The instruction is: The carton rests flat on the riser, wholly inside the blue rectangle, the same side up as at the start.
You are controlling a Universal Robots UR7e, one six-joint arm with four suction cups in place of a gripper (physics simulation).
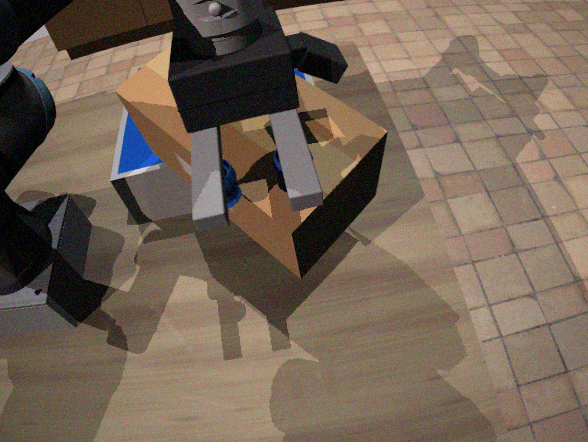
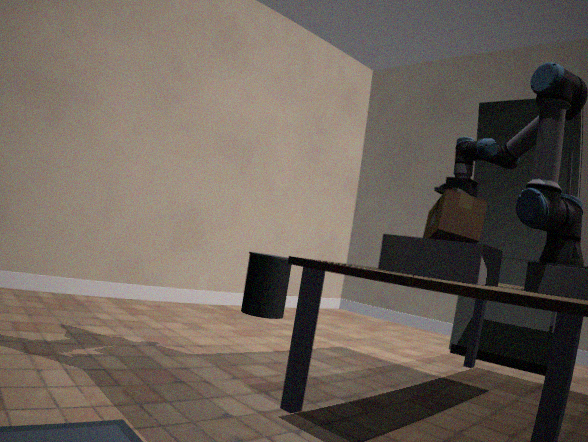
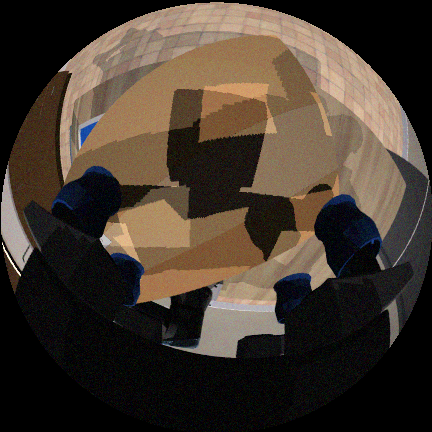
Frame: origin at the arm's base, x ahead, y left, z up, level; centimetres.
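Where they show: hand, its tool point: (image 1: 250, 139) (image 3: 217, 248); arm's base, origin of its link: (image 1: 14, 254) (image 2: 561, 266) (image 3: 191, 290).
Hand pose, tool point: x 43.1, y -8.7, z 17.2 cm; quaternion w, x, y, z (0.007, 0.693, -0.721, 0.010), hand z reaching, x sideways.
Note:
Each offset is from my tool point to the centre of the thing.
The brown carton @[dx -0.6, dy +7.5, dz -6.7 cm] (image 1: 345, 127) (image 2: 456, 215) (image 3: 225, 141) hangs tilted from my suction gripper (image 1: 254, 173) (image 2: 459, 186) (image 3: 213, 241), whose blue cups press on its top face. It sits over the grey riser @[dx -5.3, dy +25.1, dz -20.6 cm] (image 1: 152, 197) (image 2: 428, 259), with its lower edge at or just above the riser's top; I cannot tell whether they touch. The carton is turned at an angle and overhangs the riser toward the front right.
The riser stands on a wooden table (image 1: 204, 351) (image 2: 380, 274). Tiled floor (image 1: 468, 153) lies beyond the table's right edge. A black cylinder (image 2: 266, 285) hangs at the table's end. A dark cabinet (image 2: 496, 131) stands behind the arm.

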